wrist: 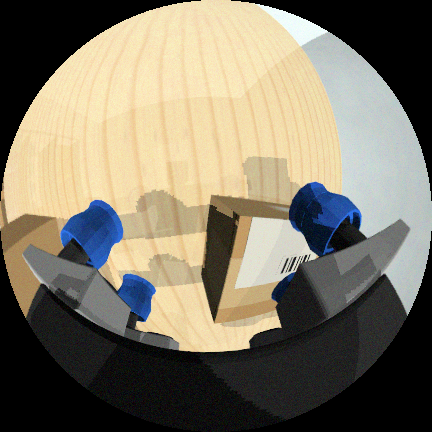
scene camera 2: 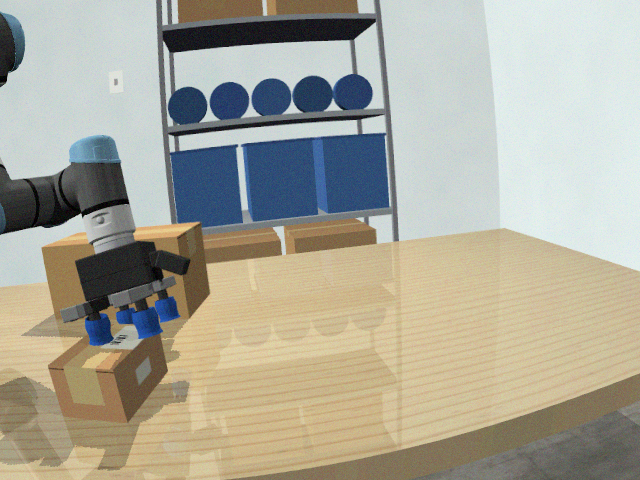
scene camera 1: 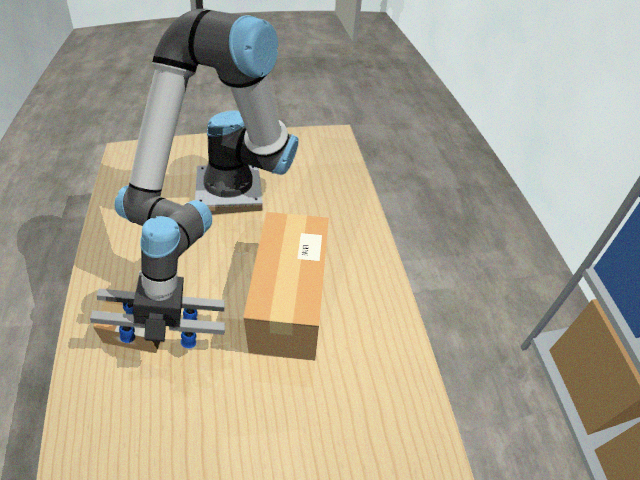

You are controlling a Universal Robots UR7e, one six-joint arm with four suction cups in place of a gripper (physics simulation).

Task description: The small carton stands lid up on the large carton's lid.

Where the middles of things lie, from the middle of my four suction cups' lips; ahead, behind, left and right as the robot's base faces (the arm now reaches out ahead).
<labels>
Now: suction cup 8 cm to the left of the small carton [scene camera 2: 110, 382], 3 cm past it and 3 cm above it. Also, from my suction cup: large carton [scene camera 1: 282, 314]: 31 cm to the left, 9 cm behind, 1 cm above.
</labels>
